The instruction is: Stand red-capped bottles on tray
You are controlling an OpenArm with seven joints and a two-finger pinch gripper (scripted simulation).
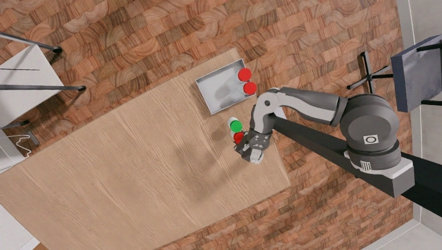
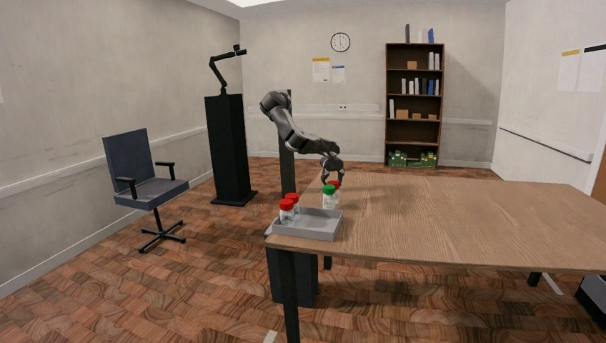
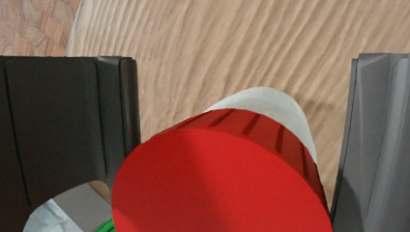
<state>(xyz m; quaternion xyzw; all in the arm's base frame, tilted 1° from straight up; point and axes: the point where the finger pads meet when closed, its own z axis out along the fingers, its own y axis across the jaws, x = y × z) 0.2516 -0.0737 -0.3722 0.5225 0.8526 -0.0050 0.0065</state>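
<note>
The green-capped bottle lies 7 cm to the right of my hand, 5 cm below it and 1 cm behind it. Also, from my hand: grey tray: 25 cm to the right, 8 cm below, 6 cm behind.
</note>
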